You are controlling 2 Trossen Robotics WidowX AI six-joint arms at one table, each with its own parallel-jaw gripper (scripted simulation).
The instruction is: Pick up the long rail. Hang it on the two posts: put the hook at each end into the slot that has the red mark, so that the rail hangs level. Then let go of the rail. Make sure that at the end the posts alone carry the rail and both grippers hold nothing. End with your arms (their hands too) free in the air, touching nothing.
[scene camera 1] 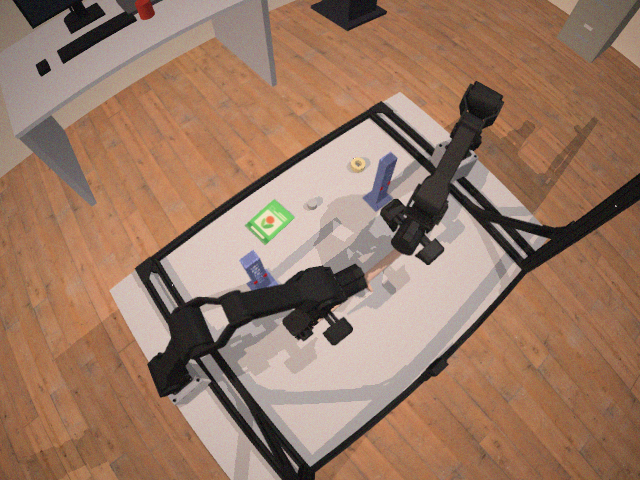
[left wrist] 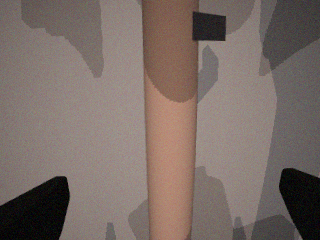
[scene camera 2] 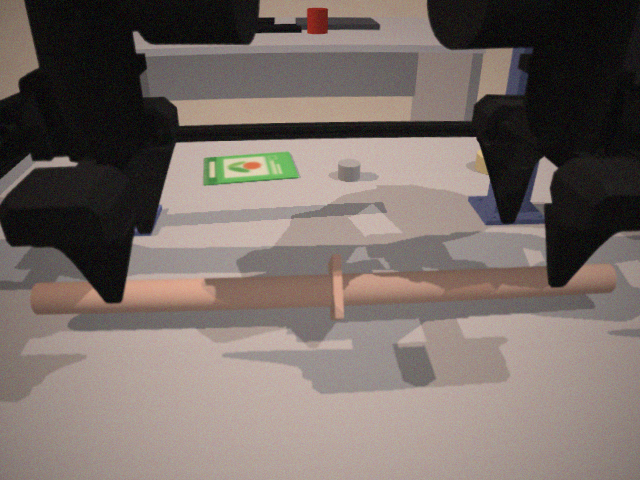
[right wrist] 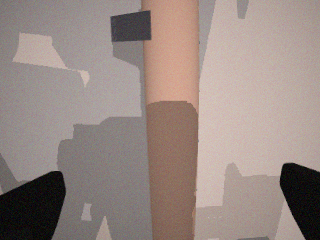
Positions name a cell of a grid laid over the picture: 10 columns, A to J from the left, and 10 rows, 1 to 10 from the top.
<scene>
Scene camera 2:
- my left gripper: C6
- my right gripper: I6
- tan rail: F7
</scene>
